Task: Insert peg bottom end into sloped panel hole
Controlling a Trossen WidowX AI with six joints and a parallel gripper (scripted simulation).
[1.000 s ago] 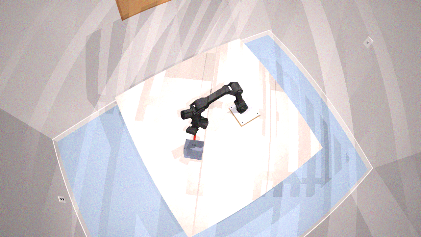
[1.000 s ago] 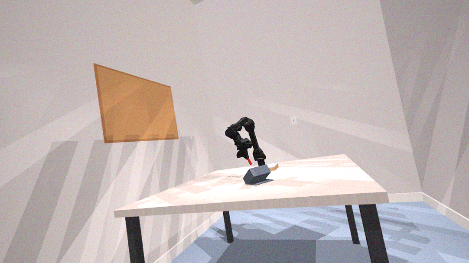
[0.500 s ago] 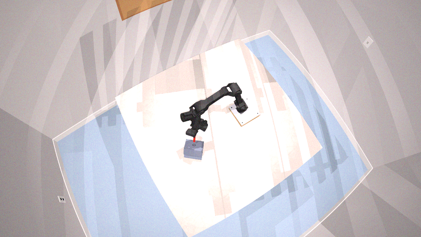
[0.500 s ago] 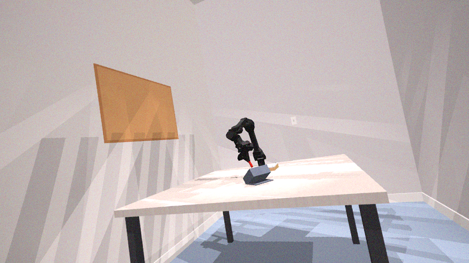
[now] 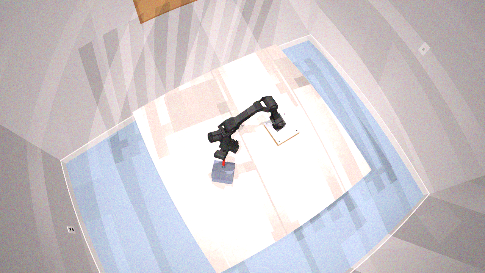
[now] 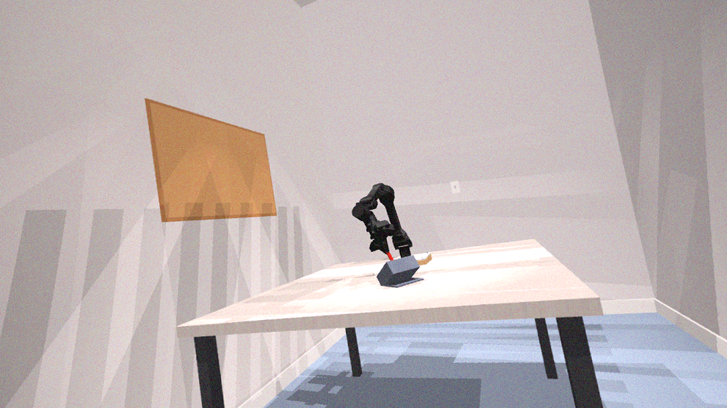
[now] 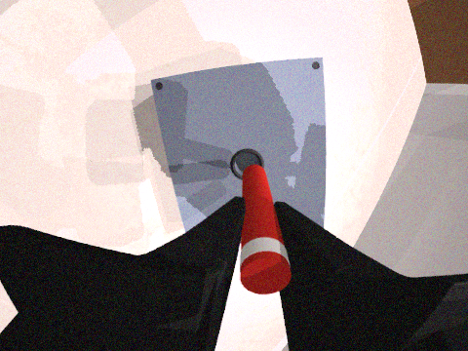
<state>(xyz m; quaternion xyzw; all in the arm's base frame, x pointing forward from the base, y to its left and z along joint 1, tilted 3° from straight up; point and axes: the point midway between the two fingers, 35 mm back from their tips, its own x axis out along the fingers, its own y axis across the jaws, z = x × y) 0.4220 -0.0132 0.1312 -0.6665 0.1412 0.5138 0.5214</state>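
Right now my gripper tip is 30 mm short of the grey sloped panel, 30 mm to the right of it and 70 mm above it. Also, from my gripper tip: red peg 10 mm behind, 10 mm to the right, 10 mm above.
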